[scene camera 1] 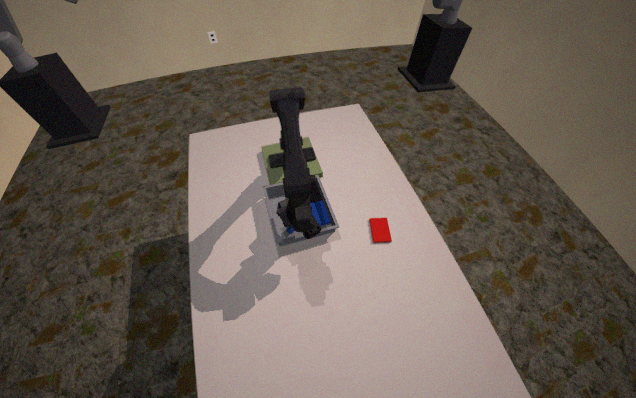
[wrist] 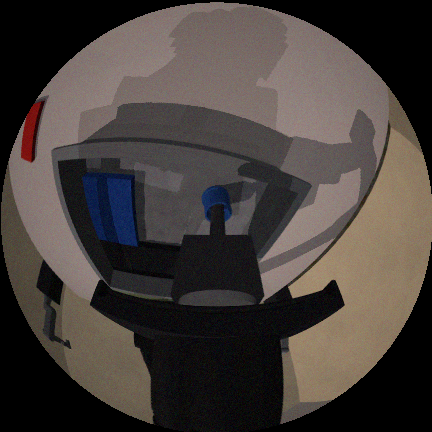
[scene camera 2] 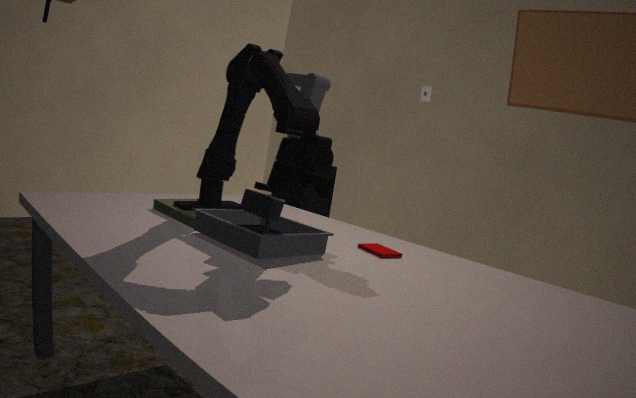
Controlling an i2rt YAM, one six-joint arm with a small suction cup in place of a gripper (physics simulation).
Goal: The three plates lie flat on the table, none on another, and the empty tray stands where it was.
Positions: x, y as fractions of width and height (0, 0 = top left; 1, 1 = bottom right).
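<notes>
There is a blue plate (wrist: 0.26, 0.46) here, and a black plate (wrist: 0.36, 0.60) too. Then there is a grey tray (scene camera 2: 0.47, 0.60), and stuck to it is my suction cup (scene camera 2: 0.42, 0.52). The wrist view shows me the suction cup (wrist: 0.50, 0.45) as well.
</notes>
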